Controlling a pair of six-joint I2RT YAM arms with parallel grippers.
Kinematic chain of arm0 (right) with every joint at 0, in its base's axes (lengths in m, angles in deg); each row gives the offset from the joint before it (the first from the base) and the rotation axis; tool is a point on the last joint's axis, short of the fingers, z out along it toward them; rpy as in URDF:
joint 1: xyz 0 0 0.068 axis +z
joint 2: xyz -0.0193 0.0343 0.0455 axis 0.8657 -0.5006 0
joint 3: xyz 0.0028 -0.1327 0.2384 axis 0.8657 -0.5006 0
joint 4: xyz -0.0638 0.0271 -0.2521 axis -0.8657 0.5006 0
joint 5: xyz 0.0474 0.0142 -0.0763 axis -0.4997 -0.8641 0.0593
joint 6: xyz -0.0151 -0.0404 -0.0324 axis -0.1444 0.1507 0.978
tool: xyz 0 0 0 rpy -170.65 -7.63 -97.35
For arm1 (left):
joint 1: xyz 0 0 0.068 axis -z
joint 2: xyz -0.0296 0.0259 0.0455 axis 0.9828 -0.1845 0
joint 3: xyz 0.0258 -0.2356 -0.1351 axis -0.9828 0.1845 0
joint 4: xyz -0.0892 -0.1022 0.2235 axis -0.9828 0.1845 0
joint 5: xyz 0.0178 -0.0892 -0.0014 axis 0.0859 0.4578 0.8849
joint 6: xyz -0.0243 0 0.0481 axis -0.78 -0.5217 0.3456
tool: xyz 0 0 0 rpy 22.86 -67.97 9.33
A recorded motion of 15 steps. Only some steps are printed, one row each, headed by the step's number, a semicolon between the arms.
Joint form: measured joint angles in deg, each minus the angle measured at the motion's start. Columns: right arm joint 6, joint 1, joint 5, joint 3, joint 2, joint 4; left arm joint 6, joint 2, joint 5, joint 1, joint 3, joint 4.
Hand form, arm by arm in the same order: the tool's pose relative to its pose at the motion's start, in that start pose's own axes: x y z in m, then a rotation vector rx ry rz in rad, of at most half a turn. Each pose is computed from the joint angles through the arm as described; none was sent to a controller.
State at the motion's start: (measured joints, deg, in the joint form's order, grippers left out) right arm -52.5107 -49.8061 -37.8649 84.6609 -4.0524 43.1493; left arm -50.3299 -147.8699 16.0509 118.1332 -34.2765 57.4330
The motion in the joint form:
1: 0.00 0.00 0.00 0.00 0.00 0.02; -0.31 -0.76 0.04 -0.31 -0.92 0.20
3: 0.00 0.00 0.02 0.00 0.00 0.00; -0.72 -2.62 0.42 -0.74 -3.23 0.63
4: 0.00 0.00 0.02 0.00 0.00 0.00; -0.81 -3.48 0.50 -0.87 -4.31 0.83
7: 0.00 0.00 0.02 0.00 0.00 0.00; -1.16 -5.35 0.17 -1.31 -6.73 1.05
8: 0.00 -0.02 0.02 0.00 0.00 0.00; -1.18 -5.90 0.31 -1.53 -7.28 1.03
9: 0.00 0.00 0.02 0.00 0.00 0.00; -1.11 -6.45 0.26 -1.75 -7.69 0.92
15: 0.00 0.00 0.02 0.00 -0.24 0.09; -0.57 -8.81 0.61 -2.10 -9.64 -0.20
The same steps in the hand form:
1: 0.0000 0.0000 0.0000 0.0002 0.0003 0.0002; -0.0010 0.0002 0.0040 -0.0022 -0.0041 -0.0067
3: 0.0000 0.0000 0.0000 0.0003 -0.0002 0.0000; -0.0010 -0.0002 0.0124 -0.0030 -0.0044 -0.0162
4: 0.0000 0.0000 0.0000 0.0003 -0.0002 0.0000; -0.0005 -0.0004 0.0160 -0.0032 -0.0051 -0.0185
7: 0.0000 0.0000 0.0000 0.0003 -0.0002 0.0000; -0.0013 -0.0011 0.0243 -0.0015 -0.0187 -0.0293
8: 0.0000 -0.0001 0.0000 0.0004 -0.0004 0.0003; -0.0019 -0.0004 0.0273 -0.0020 -0.0199 -0.0309
9: 0.0000 0.0000 0.0000 0.0003 -0.0002 0.0000; -0.0023 0.0010 0.0305 -0.0038 -0.0241 -0.0306
15: 0.0000 -0.0005 0.0009 0.0028 0.0043 0.0026; 0.0002 0.0040 0.0419 0.0064 -0.0259 -0.0281

